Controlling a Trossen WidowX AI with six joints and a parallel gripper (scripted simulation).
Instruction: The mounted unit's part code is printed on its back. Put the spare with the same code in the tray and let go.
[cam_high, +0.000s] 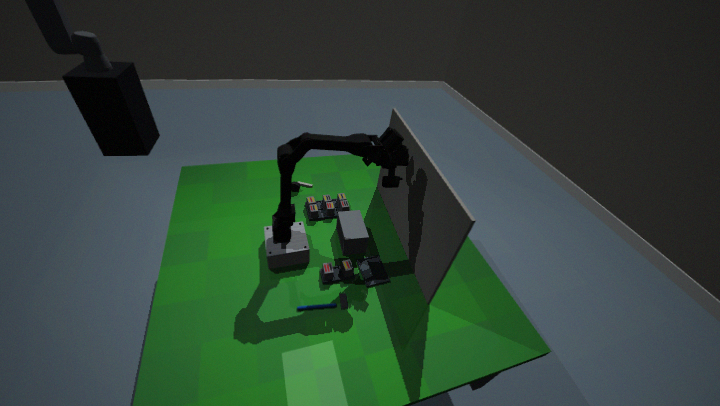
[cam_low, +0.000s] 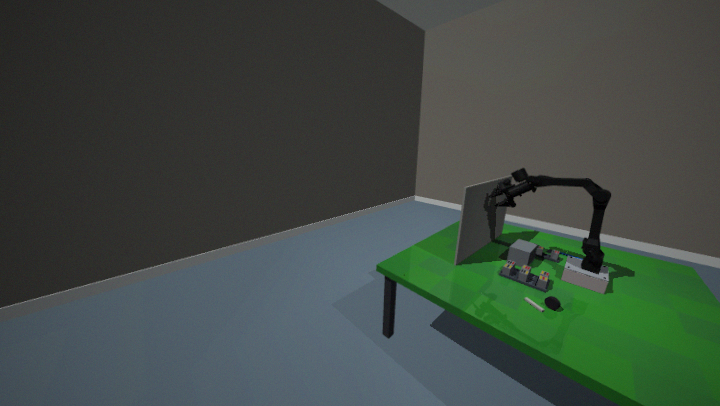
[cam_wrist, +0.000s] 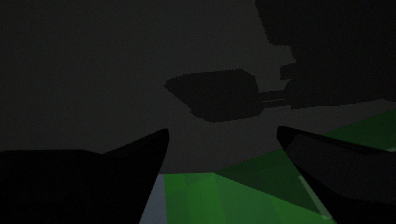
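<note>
My gripper tip is 290 mm above the grey spare, 260 mm past it and 100 mm to the right of it. From my gripper tip the other things lie so: dark tray (330 mm below, 240 mm to the right, 130 mm behind); grey mounted unit (280 mm below, 190 mm behind, 60 mm to the right); tall grey panel (110 mm below, 60 mm to the right, 40 mm ahead).
</note>
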